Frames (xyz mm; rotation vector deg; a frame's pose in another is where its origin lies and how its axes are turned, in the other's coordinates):
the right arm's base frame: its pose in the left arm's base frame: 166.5 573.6 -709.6 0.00 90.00 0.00
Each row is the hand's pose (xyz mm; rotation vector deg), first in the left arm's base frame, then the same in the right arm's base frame.
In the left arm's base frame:
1: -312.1 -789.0 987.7 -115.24 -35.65 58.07
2: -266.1 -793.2 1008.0 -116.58 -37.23 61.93
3: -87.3 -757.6 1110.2 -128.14 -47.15 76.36
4: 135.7 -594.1 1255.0 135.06 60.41 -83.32
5: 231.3 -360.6 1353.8 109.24 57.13 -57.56
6: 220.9 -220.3 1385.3 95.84 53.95 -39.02
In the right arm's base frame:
1: -1697.3 -1362.6 -478.6 -142.34 -76.09 -46.95
2: -1717.6 -1366.8 -432.6 -146.86 -74.90 -44.96
3: -1819.8 -1331.2 -253.8 156.53 61.06 39.63
4: -1964.6 -1167.7 -30.8 136.85 28.36 32.42
5: -2063.4 -934.2 64.8 109.50 1.47 33.93
6: -2094.9 -793.9 54.4 90.57 -12.08 38.16

